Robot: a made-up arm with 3 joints. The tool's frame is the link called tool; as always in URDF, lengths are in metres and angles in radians. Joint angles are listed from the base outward.
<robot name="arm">
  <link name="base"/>
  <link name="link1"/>
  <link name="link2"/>
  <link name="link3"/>
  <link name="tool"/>
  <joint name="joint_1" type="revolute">
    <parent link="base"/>
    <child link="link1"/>
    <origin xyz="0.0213 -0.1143 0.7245" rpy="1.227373 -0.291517 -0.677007"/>
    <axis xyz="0 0 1"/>
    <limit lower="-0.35" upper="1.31"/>
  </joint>
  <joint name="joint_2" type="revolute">
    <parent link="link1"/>
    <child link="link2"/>
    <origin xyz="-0.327 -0.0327 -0.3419" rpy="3.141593 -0.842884 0"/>
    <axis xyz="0 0 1"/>
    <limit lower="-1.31" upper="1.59"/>
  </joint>
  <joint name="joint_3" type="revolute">
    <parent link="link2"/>
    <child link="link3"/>
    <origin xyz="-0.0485 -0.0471 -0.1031" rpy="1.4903 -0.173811 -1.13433"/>
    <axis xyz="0 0 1"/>
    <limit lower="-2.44" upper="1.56"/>
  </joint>
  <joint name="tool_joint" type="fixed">
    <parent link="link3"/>
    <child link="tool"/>
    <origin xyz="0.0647 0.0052 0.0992" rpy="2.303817 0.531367 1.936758"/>
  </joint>
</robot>
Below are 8 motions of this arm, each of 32 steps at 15 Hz.
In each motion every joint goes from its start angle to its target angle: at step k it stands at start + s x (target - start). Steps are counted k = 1, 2, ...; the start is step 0. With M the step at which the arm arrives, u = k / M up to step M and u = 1 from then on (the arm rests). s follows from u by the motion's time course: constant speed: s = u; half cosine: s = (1 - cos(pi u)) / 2; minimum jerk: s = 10 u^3 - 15 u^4 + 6 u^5.
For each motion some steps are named. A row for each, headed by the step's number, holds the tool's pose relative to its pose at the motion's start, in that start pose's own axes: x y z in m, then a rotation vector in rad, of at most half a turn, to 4 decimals.
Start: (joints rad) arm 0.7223 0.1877 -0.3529
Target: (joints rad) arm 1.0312 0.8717 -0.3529
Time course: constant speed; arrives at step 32
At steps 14, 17, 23, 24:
14: 0.0248 -0.0470 0.0273 0.1989 0.1107 0.0461
17: 0.0314 -0.0579 0.0336 0.2394 0.1376 0.0568
23: 0.0460 -0.0802 0.0463 0.3179 0.1948 0.0786
24: 0.0487 -0.0840 0.0485 0.3307 0.2048 0.0823

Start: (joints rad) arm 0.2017 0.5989 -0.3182
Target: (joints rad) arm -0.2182 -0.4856 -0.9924
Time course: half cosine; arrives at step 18
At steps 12, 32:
12: -0.0577 0.0528 -0.1064 -0.3611 -0.5325 0.3193
32: -0.0689 0.0582 -0.1248 -0.5077 -0.6147 0.4813

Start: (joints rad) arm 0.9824 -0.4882 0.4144
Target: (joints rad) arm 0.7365 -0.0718 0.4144
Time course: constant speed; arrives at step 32
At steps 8, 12, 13, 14, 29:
8: -0.0232 -0.0016 0.0406 0.0407 0.1443 0.0253
12: -0.0329 -0.0026 0.0616 0.0623 0.2164 0.0366
13: -0.0351 -0.0028 0.0669 0.0678 0.2344 0.0393
14: -0.0373 -0.0030 0.0722 0.0734 0.2524 0.0419
29: -0.0598 -0.0073 0.1538 0.1632 0.5210 0.0749

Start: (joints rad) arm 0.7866 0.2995 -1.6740
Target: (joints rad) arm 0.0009 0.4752 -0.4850
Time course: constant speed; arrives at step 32
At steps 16, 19, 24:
16: 0.1624 0.1451 -0.1007 -0.3560 0.2937 -0.7923
19: 0.1977 0.1591 -0.1212 -0.3981 0.3538 -0.9469
24: 0.2570 0.1731 -0.1551 -0.4484 0.4576 -1.2070

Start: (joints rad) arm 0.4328 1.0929 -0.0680
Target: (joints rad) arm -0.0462 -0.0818 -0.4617
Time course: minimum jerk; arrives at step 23
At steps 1, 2, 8, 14, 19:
1: -0.0001 0.0001 -0.0002 -0.0002 -0.0008 -0.0001
2: -0.0005 0.0007 -0.0015 -0.0017 -0.0056 -0.0004
8: -0.0145 0.0263 -0.0589 -0.0810 -0.2185 -0.0140
14: -0.0239 0.0735 -0.1619 -0.3242 -0.5883 -0.0235
19: -0.0229 0.0934 -0.2069 -0.5054 -0.7442 -0.0108

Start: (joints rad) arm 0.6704 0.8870 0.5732
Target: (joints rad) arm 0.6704 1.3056 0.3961
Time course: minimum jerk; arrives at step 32
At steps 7, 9, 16, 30, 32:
7: -0.0033 -0.0019 0.0045 0.0171 0.0167 0.0218
9: -0.0061 -0.0037 0.0086 0.0328 0.0317 0.0411
16: -0.0193 -0.0152 0.0316 0.1228 0.1143 0.1433
30: -0.0307 -0.0347 0.0644 0.2579 0.2294 0.2728
32: -0.0307 -0.0348 0.0646 0.2585 0.2299 0.2733

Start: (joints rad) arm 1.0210 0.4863 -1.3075
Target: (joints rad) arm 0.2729 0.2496 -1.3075
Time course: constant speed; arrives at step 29
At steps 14, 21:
14: 0.0479 0.1514 -0.0629 -0.1461 -0.0525 -0.2537
21: 0.0917 0.2178 -0.0964 -0.2179 -0.0675 -0.3832

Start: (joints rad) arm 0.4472 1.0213 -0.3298
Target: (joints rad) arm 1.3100 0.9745 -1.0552
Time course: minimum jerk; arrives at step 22
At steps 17, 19, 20, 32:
17: 0.1740 -0.2379 0.1437 -0.0426 -0.2282 1.1037
19: 0.1918 -0.2466 0.1568 -0.0355 -0.2255 1.1791
20: 0.1959 -0.2484 0.1599 -0.0337 -0.2245 1.1965
32: 0.1979 -0.2493 0.1613 -0.0328 -0.2240 1.2046

